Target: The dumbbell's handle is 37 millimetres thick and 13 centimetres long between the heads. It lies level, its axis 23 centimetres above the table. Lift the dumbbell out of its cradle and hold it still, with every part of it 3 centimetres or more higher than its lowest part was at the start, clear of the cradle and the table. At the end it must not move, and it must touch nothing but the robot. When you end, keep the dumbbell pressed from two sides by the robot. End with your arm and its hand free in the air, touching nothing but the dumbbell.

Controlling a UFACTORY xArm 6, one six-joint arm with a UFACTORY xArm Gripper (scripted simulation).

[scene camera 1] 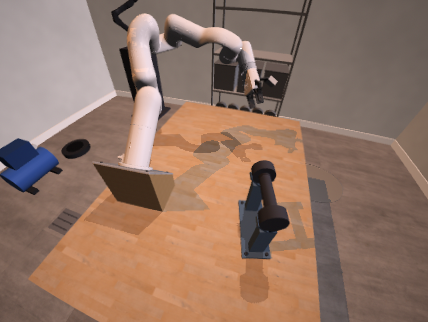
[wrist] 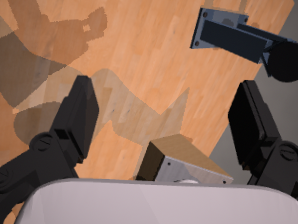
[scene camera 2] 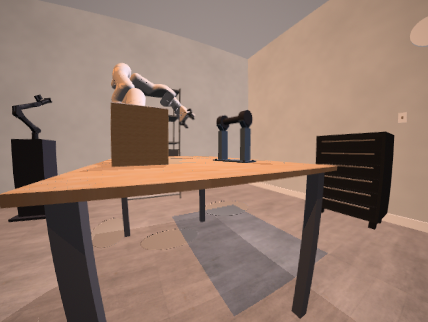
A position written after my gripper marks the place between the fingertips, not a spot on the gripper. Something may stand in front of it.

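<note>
My gripper (scene camera 1: 256, 105), (wrist: 164, 94): in view. Dark dumbbell (scene camera 1: 274, 217): in view. Blue-grey cradle (scene camera 1: 258, 247), (wrist: 209, 33), (scene camera 2: 245, 133): in view.
</note>
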